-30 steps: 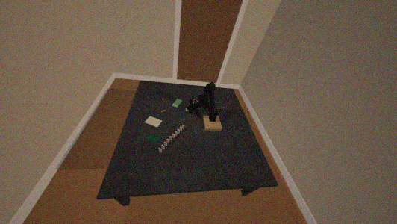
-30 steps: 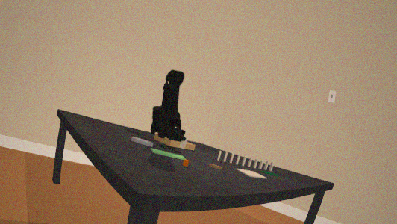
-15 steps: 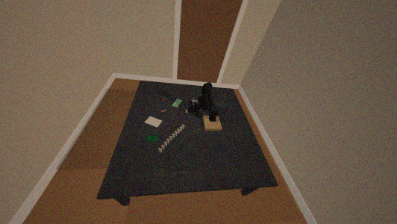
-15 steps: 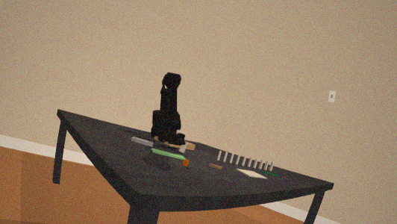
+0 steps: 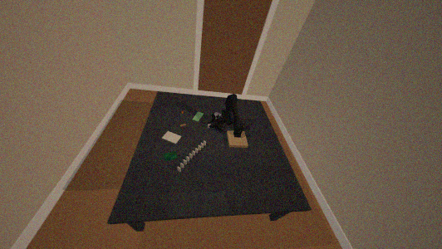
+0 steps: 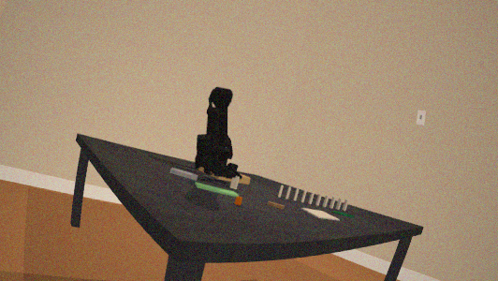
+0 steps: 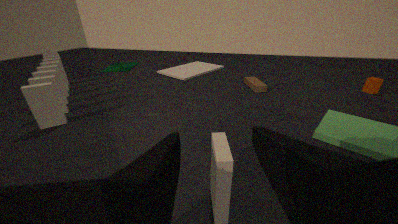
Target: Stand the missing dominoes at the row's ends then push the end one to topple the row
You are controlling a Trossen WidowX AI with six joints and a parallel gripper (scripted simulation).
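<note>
My gripper tip is 100 mm short of the green bar, 160 mm to the left of it and 50 mm above it. The rest, counted from my gripper tip: orange block 260 mm ahead, 190 mm to the right, 40 mm below; then brown piece 240 mm ahead, 10 mm to the right, 40 mm below; then grey bar 90 mm behind, 180 mm to the right, 40 mm below.
</note>
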